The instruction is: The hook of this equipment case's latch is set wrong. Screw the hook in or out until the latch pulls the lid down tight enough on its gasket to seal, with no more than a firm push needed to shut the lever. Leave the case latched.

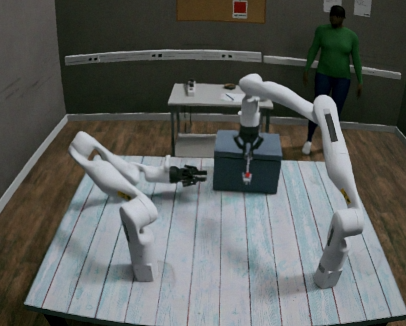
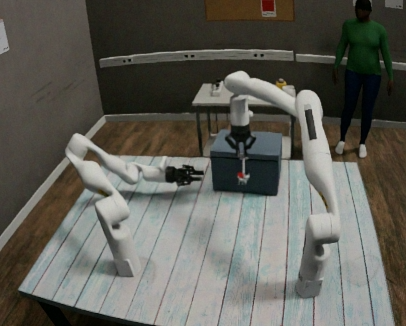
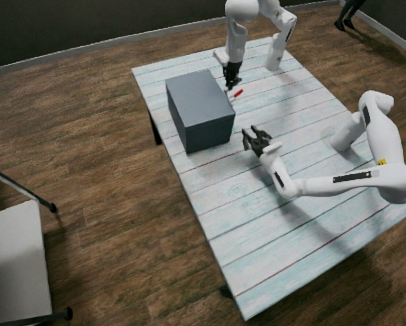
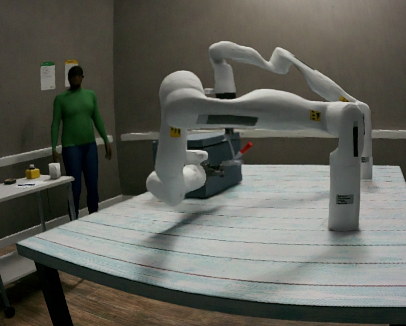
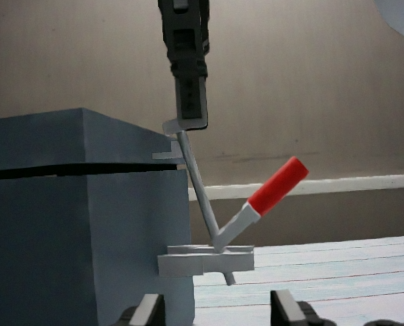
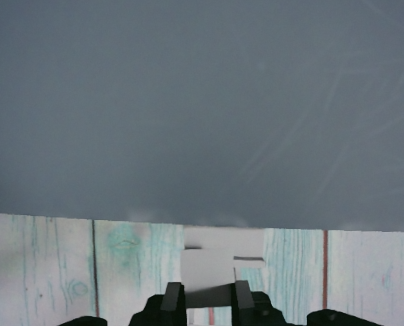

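Where they show: left gripper, fingertip midpoint: [image 1: 206,175] [image 2: 202,175] [image 3: 246,127] [image 4: 216,166] [image 5: 217,316]; right gripper, fingertip midpoint: [image 1: 247,157] [image 2: 241,157] [image 3: 228,88] [image 4: 229,135] [image 5: 194,129] [image 6: 208,305]; left arm's base, link origin: [image 1: 146,272] [image 2: 129,268] [image 3: 338,144] [image 4: 343,225]; right arm's base, link origin: [image 1: 325,278] [image 2: 308,287] [image 3: 270,66] [image 4: 362,177].
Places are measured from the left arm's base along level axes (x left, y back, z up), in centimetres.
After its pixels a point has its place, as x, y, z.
The blue-grey case [image 1: 230,175] @[-35.2, -49.2, 9.2] [image 2: 227,172] @[-34.7, -49.2, 10.9] [image 3: 207,130] @[-29.5, -62.5, 14.7] [image 5: 140,220] @[-36.3, -49.0, 14.8] has its lid down, with a dark gap under the lid. The latch base [image 5: 182,265] @[-40.1, -46.5, 10.8] is on its front. The red-handled lever [image 5: 278,186] @[-40.1, -39.0, 16.3] [image 3: 238,93] @[-40.4, -39.3, 16.7] [image 4: 246,148] @[-40.2, -38.5, 16.2] slants up and away from the case. The hook [image 5: 199,187] @[-41.5, -44.9, 16.5] [image 6: 207,267] @[-41.5, -46.7, 21.7] leans toward the case, its head above the lid's catch [image 5: 167,155] @[-40.6, -47.2, 19.1]. My right gripper [image 1: 248,153] @[-41.4, -45.0, 21.0] [image 5: 194,129] @[-41.4, -45.0, 21.0] [image 6: 208,305] @[-41.4, -45.0, 21.0] points down, shut on the hook's head. My left gripper [image 1: 203,175] @[-24.4, -45.0, 12.2] [image 2: 199,176] @[-24.4, -45.0, 12.2] [image 5: 219,306] @[-24.4, -45.0, 12.2] is open beside the case, apart from the latch.
The case stands near the back edge of the plank table [image 1: 200,260] @[-20.1, -6.2, 0.0] [image 3: 250,200] @[2.0, -58.7, 0.0]. The right arm [image 1: 332,145] @[-63.9, -10.8, 46.0] arches over from the right. The left arm [image 1: 115,175] @[7.8, -12.5, 34.7] reaches in low from the left. Behind stand a white side table [image 1: 207,95] and a person in green [image 1: 336,52].
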